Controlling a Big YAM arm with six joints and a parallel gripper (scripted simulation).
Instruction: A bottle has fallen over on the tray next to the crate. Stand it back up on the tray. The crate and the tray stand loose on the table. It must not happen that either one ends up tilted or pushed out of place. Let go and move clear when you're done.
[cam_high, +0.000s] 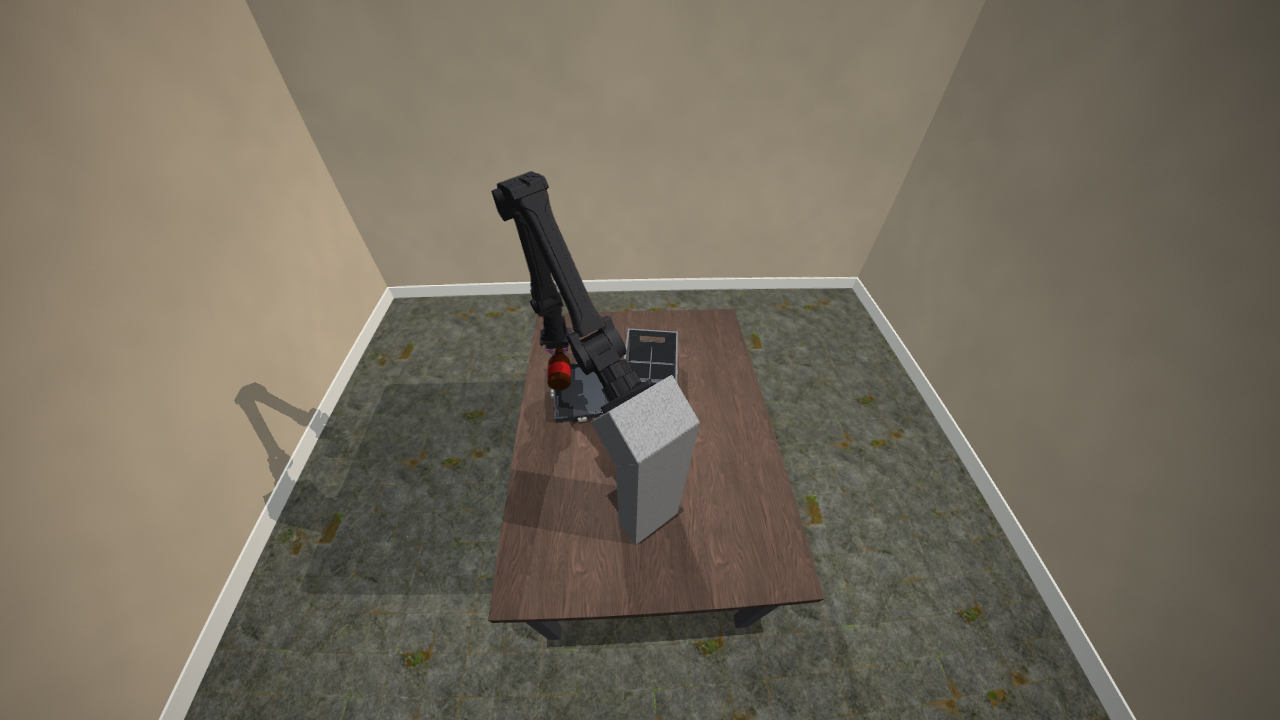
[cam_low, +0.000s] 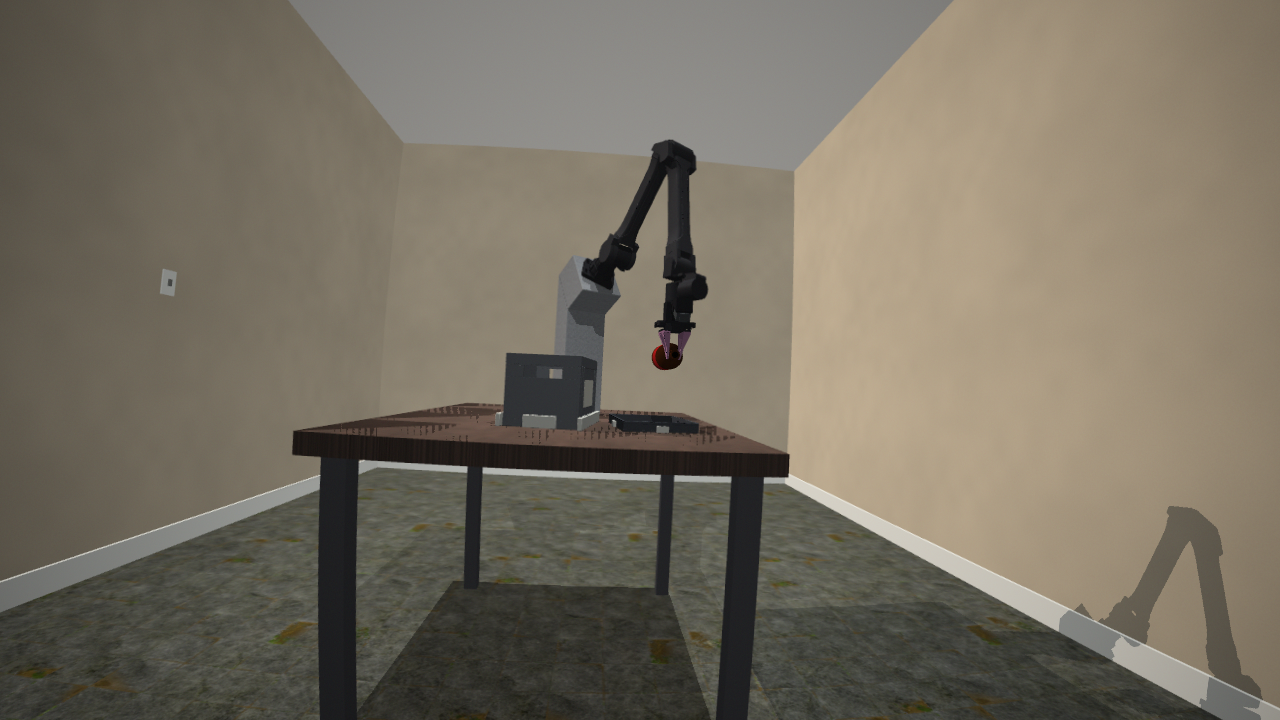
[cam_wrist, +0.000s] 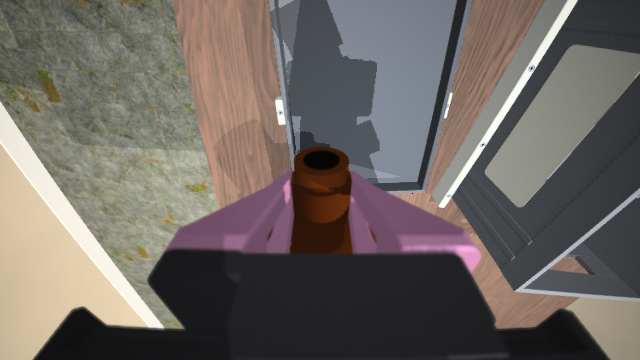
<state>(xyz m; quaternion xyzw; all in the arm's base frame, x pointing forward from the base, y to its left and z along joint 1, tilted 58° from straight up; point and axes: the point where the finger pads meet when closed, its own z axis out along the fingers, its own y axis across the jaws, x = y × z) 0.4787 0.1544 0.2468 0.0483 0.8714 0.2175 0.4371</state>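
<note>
Right now the brown bottle is 50 mm behind my hand and 10 mm to the right of it. Round my hand: dark grey tray 180 mm below, 50 mm to the right, 10 mm behind; dark crate 310 mm to the right, 110 mm below, 20 mm ahead.
</note>
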